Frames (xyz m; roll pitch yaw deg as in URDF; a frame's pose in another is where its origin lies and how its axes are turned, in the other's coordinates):
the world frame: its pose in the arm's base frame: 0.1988 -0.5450 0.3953 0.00 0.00 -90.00
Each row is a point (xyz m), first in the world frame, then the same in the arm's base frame.
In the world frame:
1: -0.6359 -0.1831 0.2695
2: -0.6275 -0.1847 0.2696
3: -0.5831 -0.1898 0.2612
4: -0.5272 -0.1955 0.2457
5: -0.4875 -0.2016 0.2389
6: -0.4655 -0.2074 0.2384
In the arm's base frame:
1: 0.0157 0.0909 0.6648
2: 0.0141 0.0825 0.6649
3: 0.0090 0.0381 0.6565
4: 0.0033 -0.0178 0.6410
5: -0.0028 -0.0575 0.6342
6: -0.0086 -0.0795 0.6337

